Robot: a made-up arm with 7 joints. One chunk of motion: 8 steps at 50 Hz.
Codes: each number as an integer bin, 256 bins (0 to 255) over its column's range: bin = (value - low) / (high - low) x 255, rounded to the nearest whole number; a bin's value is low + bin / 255 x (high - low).
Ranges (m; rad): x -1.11..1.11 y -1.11..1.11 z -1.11..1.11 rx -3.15..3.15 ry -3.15..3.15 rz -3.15..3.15
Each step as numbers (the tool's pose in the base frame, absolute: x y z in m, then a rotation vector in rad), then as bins.
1 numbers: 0.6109 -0.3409 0.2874 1.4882 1.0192 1.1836
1 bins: 198 88 161 188 169 175
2 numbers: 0.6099 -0.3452 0.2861 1.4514 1.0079 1.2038
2 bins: 198 88 160 186 168 176
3 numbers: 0.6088 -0.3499 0.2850 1.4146 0.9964 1.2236
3 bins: 197 87 160 185 168 177
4 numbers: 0.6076 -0.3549 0.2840 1.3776 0.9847 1.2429
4 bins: 197 87 160 183 167 178
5 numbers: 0.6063 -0.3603 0.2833 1.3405 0.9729 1.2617
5 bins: 197 86 160 182 167 179
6 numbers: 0.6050 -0.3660 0.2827 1.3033 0.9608 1.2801
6 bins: 197 85 160 180 166 179
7 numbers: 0.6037 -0.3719 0.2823 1.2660 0.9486 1.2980
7 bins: 197 85 160 179 166 180
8 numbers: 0.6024 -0.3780 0.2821 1.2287 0.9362 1.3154
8 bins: 197 84 160 177 165 181
